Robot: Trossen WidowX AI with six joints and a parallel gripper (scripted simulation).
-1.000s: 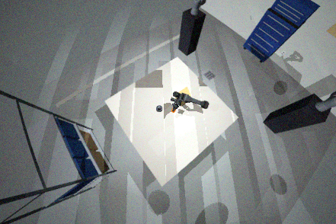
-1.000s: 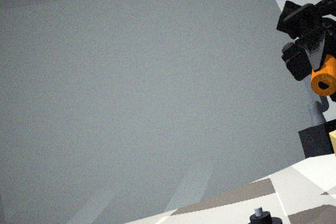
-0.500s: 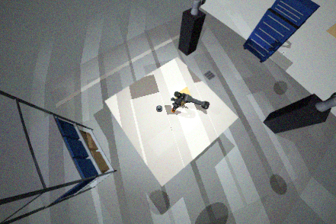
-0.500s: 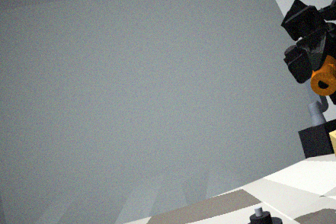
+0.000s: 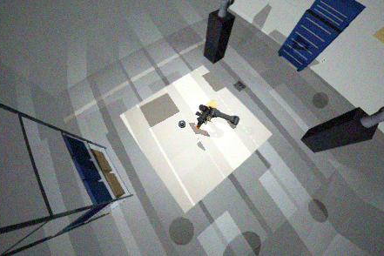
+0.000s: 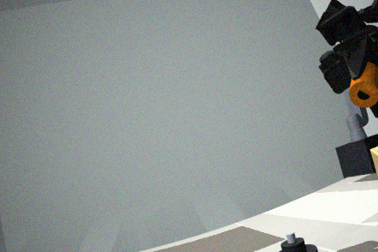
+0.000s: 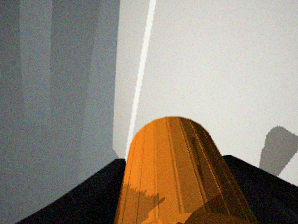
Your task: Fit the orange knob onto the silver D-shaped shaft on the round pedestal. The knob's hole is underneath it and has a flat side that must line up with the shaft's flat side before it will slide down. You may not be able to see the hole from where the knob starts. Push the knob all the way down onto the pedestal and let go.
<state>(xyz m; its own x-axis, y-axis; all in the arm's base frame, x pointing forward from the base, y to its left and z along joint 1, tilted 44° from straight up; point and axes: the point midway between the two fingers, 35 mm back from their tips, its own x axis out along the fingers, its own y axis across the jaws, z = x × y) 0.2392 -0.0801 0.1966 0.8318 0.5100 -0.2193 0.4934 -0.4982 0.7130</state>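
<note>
My gripper tip is now 3 cm past the orange knob, 2 cm below it and 1 cm to the left of it. Also, from my gripper tip: dark round pedestal (22 cm below, 20 cm to the right, 4 cm ahead).
</note>
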